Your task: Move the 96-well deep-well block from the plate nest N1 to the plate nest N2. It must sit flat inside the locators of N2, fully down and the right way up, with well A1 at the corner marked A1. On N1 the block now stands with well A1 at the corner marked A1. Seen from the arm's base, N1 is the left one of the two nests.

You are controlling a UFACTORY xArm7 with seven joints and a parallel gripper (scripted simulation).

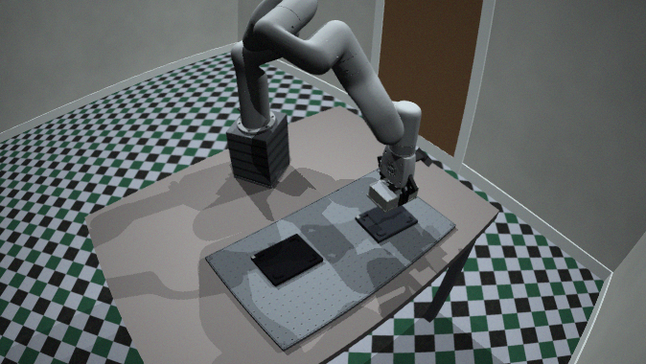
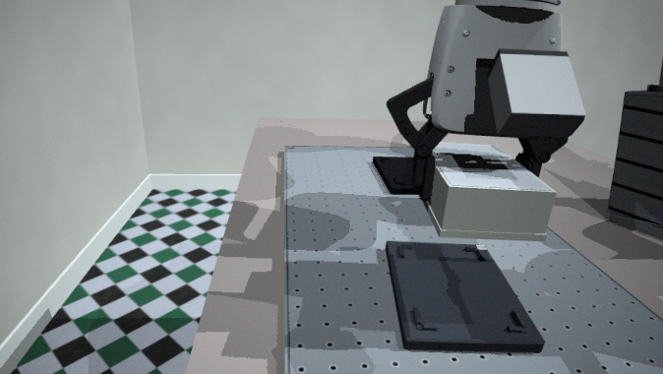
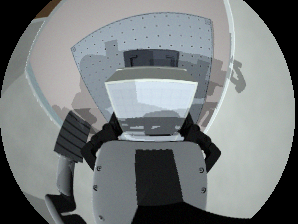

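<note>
The plate nest N2 lies 33 cm to the right of my hand, 11 cm below it and 9 cm behind it. The rest, counted from my hand: white A1 mark (11 cm below, 7 cm behind, 6 cm to the right); plate nest N1 (11 cm below); 96-well deep-well block (right at my hand).
</note>
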